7 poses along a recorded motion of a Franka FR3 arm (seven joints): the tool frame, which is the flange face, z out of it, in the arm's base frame.
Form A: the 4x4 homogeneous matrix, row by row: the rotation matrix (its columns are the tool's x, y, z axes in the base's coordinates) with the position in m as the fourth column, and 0 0 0 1 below. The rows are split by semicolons.
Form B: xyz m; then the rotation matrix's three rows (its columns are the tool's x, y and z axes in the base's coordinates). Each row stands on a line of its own. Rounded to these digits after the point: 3 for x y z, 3 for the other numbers.
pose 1, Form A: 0.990, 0.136, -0.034, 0.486; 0.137, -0.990, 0.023, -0.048; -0.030, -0.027, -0.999, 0.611; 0, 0, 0, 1
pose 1, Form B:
0.486, -0.048, 0.611
0.990, 0.136, -0.034
0.137, -0.990, 0.023
-0.030, -0.027, -0.999

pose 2, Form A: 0.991, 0.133, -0.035, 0.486; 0.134, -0.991, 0.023, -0.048; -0.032, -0.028, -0.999, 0.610; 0, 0, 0, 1
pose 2, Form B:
0.486, -0.048, 0.610
0.991, 0.133, -0.035
0.134, -0.991, 0.023
-0.032, -0.028, -0.999

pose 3, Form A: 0.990, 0.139, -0.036, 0.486; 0.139, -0.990, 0.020, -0.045; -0.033, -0.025, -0.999, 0.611; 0, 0, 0, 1
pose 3, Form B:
0.486, -0.045, 0.611
0.990, 0.139, -0.036
0.139, -0.990, 0.020
-0.033, -0.025, -0.999

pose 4, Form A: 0.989, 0.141, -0.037, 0.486; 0.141, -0.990, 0.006, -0.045; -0.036, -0.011, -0.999, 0.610; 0, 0, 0, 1
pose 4, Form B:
0.486, -0.045, 0.610
0.989, 0.141, -0.037
0.141, -0.990, 0.006
-0.036, -0.011, -0.999

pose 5, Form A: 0.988, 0.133, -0.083, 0.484; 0.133, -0.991, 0.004, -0.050; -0.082, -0.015, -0.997, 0.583; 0, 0, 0, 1
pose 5, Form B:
0.484, -0.050, 0.583
0.988, 0.133, -0.083
0.133, -0.991, 0.004
-0.082, -0.015, -0.997

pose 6, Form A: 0.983, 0.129, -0.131, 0.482; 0.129, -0.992, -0.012, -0.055; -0.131, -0.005, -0.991, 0.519; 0, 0, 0, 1
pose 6, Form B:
0.482, -0.055, 0.519
0.983, 0.129, -0.131
0.129, -0.992, -0.012
-0.131, -0.005, -0.991

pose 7, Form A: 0.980, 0.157, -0.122, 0.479; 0.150, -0.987, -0.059, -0.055; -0.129, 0.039, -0.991, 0.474; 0, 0, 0, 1
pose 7, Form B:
0.479, -0.055, 0.474
0.980, 0.157, -0.122
0.150, -0.987, -0.059
-0.129, 0.039, -0.991

